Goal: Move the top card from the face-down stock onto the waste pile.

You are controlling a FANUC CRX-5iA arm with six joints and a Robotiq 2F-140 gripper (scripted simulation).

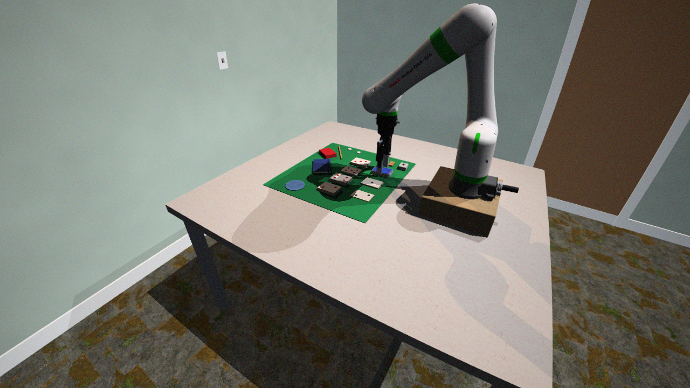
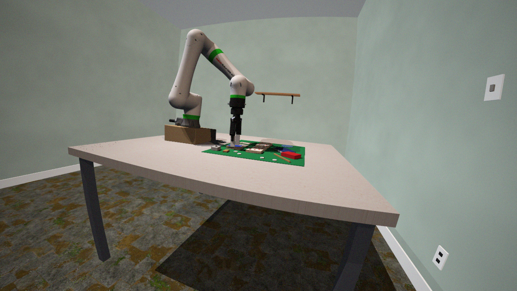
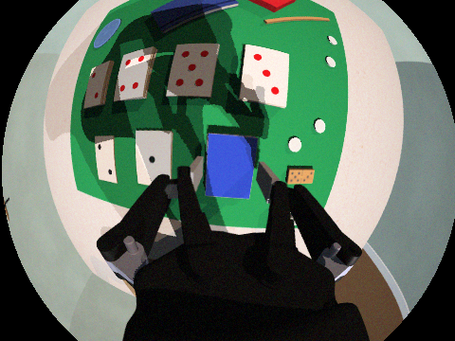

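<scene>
The black-pip card is 240 mm to the left of my hand and 40 mm below it. Also, from my hand: pencil 300 mm ahead, 120 mm to the right, 40 mm below; red block 350 mm ahead, 60 mm to the right, 40 mm below; mat 160 mm ahead, 90 mm to the left, 60 mm below.
</scene>
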